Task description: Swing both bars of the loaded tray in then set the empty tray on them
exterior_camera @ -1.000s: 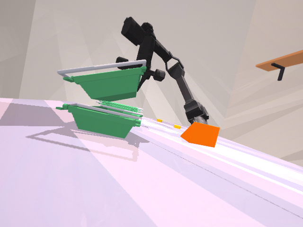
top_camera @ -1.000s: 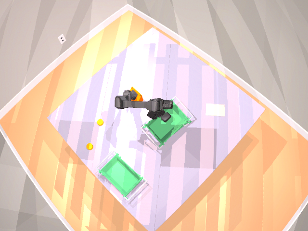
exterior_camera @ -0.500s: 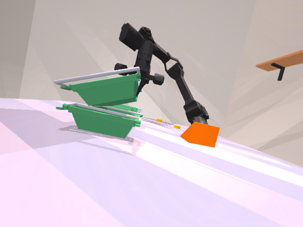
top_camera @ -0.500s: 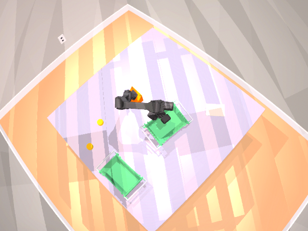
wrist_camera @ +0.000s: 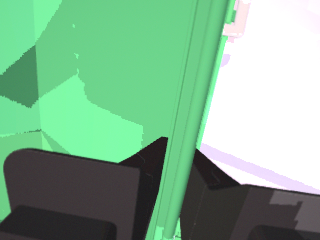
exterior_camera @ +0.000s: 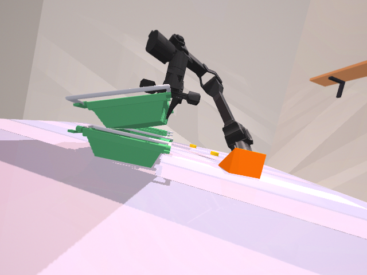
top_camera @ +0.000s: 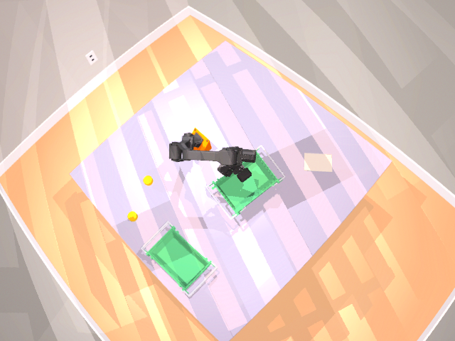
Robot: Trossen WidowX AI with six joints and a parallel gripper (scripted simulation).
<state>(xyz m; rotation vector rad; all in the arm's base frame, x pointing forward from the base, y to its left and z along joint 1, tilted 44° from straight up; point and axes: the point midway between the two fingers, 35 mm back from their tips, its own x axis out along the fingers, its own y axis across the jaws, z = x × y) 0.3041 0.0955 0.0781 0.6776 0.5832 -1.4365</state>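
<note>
My gripper tip is now 8 cm short of the tray. From my gripper tip the other things lie so: pale patch (21 cm ahead, 38 cm to the left, 12 cm below).
</note>
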